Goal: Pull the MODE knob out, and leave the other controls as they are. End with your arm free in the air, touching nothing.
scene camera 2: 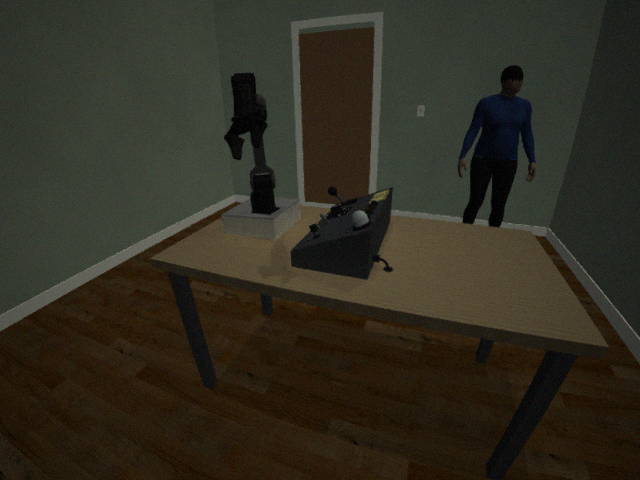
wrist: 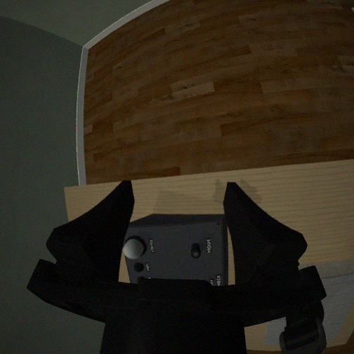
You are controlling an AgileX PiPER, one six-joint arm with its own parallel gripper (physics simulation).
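Observation:
The dark control console (scene camera 2: 330, 254) (wrist: 170, 260) stands on the table with a sloping top. The MODE knob (scene camera 2: 313, 227) (wrist: 196, 250) is a small black knob near one end of the panel, beside its MODE label in the wrist view. How far it stands out is hard to tell. My gripper (scene camera 2: 247, 150) (wrist: 178, 192) is open and empty, high in the air above the table and apart from the console. In the wrist view the knob shows between the two spread fingers, well below them.
On the console are a pale dome (scene camera 2: 360, 219) (wrist: 134, 248), a dark green button (wrist: 138, 267), a ball-ended lever (scene camera 2: 332, 191) and a yellow label (scene camera 2: 379, 195). A black hooked part (scene camera 2: 383, 262) sticks out of its side. A person (scene camera 2: 504, 129) stands behind the table (scene camera 2: 465, 279).

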